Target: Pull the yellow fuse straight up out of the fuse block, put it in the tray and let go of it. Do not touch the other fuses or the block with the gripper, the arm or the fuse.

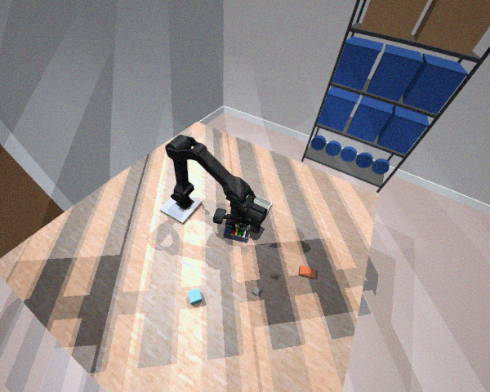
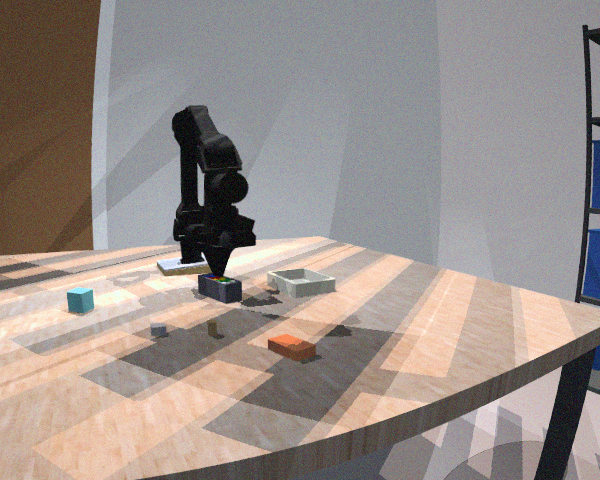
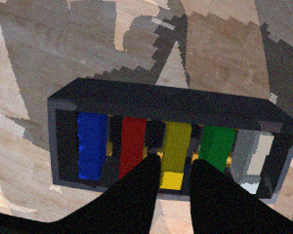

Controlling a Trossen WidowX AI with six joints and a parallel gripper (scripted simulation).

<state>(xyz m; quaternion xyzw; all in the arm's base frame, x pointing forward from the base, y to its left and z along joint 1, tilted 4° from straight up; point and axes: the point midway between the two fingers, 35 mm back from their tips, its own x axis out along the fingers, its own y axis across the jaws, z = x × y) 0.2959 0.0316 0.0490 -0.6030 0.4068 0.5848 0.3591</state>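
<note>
The yellow fuse lies 20 mm below my gripper tip. Round my gripper tip: grey block (210 mm ahead, 140 mm to the right, 40 mm below); then tan block (220 mm ahead, 50 mm to the right, 30 mm below); then tray (190 mm to the left, 40 mm below, 30 mm behind).
</note>
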